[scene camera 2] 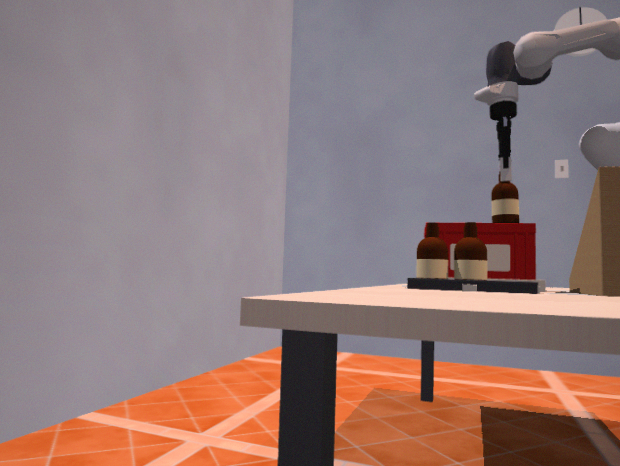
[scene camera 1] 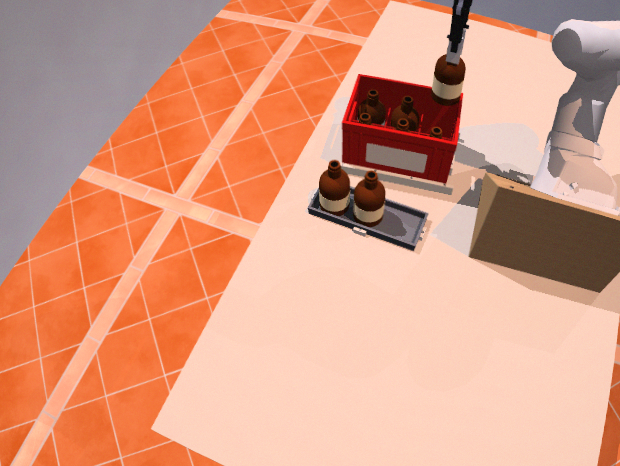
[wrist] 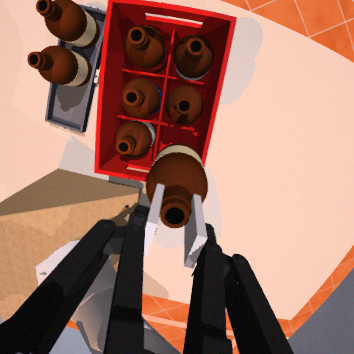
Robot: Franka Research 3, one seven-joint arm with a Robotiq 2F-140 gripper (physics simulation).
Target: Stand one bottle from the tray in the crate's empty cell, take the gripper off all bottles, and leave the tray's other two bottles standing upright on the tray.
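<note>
A brown bottle with a cream label hangs upright in my gripper, which is shut on its neck. The bottle's base is about level with the rim of the red crate, over its back right corner in scene camera 1. In the wrist view the bottle partly covers the empty cell. Two bottles, the left one and the right one, stand upright on the dark tray.
Several bottles stand in the crate's other cells, one of them in the cell adjoining the empty one. A wooden block stands right of the crate and tray in scene camera 1, near the arm's base.
</note>
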